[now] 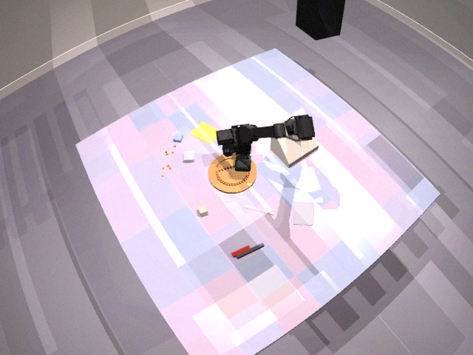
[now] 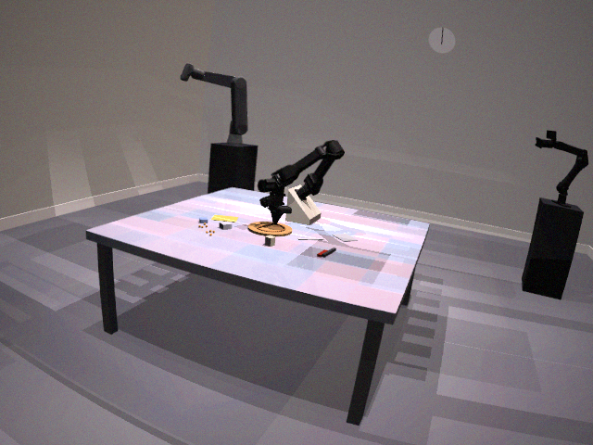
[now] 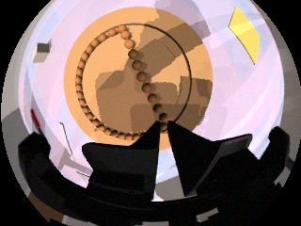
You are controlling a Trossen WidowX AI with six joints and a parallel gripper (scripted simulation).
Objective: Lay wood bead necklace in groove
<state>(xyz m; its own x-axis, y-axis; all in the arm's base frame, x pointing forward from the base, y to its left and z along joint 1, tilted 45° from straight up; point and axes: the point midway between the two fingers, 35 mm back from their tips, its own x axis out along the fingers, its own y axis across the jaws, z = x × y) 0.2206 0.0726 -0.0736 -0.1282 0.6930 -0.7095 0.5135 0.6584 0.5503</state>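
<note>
Now: gripper tip 60 mm short of the round bead board, 10 mm to the right of it and 10 mm above it. Round my gripper tip: white block (190 mm ahead, 150 mm to the right); thin rod (220 mm to the left, 50 mm ahead, 10 mm below); yellow sheet (250 mm to the right, 60 mm ahead, 10 mm below).
</note>
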